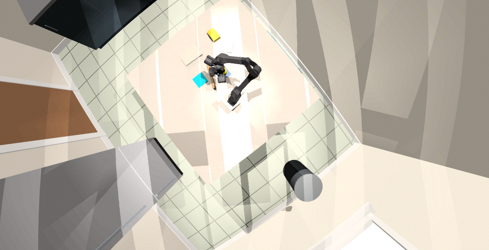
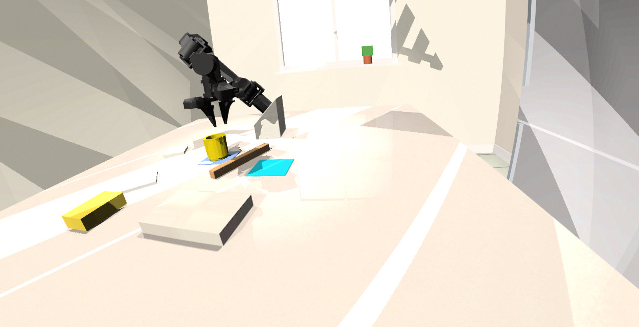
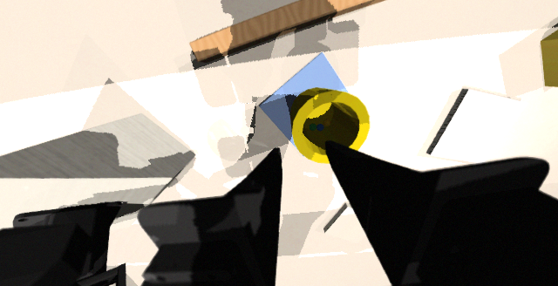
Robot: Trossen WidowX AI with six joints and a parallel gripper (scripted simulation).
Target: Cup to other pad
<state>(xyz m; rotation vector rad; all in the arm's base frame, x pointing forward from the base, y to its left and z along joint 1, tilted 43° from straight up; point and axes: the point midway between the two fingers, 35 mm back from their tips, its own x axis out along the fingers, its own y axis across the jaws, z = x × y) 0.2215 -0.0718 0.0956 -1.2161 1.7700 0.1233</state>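
Right now the yellow cup is 2 cm ahead of my gripper tip, 2 cm to the right of it and 6 cm below it. Round my gripper tip: wooden bar: 8 cm ahead, 8 cm to the left, 10 cm below; then grey slab: 35 cm ahead, 6 cm to the left, 9 cm below; then cyan pad: 13 cm ahead, 17 cm to the left, 11 cm below.
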